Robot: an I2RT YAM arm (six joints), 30 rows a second.
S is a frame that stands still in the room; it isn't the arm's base.
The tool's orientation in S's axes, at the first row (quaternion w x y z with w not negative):
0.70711 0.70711 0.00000 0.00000
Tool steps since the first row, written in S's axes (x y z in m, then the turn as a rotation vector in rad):
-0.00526 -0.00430 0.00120 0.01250 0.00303 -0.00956
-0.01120 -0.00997 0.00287 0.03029 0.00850 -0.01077
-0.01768 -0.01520 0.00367 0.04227 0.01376 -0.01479
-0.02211 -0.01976 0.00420 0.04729 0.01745 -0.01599
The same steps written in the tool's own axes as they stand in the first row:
-0.00526 0.00120 0.00430 0.01250 -0.00956 -0.00303
-0.01120 0.00287 0.00997 0.03029 -0.01077 -0.00850
-0.01768 0.00367 0.01520 0.04227 -0.01479 -0.01376
-0.02211 0.00420 0.01976 0.04729 -0.01599 -0.01745

